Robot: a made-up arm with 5 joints.
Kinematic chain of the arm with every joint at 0, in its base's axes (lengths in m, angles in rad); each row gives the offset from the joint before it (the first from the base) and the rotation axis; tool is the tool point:
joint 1: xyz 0 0 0.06 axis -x
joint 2: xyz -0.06 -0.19 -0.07 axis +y
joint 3: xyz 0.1 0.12 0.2 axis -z
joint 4: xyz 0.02 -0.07 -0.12 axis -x
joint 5: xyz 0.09 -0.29 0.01 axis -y
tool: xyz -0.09 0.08 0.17
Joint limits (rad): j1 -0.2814..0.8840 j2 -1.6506..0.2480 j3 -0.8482..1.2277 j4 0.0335..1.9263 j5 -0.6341..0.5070
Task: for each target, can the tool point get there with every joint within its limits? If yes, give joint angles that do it. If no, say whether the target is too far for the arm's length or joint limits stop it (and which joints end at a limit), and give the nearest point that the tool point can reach.
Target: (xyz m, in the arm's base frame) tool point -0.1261 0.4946 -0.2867
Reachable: no: joint limits stop it (at a limit: joint 1, joint 4, joint 5) | nearest point -0.1232 0.2229 0.0286 | short by 0.416 m
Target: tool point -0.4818 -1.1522 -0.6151
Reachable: no: too far | nearest point -0.3480 -0.3318 -0.1101 | short by 0.973 m
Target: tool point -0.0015 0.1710 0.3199
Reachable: yes | joints 0.6968 -0.4771 0.6816 1.4651 -0.3106
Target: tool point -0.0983 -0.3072 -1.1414
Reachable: no: too far | nearest point -0.2493 -0.1246 -0.2212 | short by 0.950 m
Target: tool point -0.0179 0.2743 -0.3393
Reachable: no: joint limits stop it (at a limit: joint 1, joint 2, joint 4, joint 5) | nearest point 0.0606 0.1915 0.0050 | short by 0.363 m
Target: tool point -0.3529 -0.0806 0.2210
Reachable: yes | joints 0.6380 -1.0728 0.7214 0.6778 0.2583
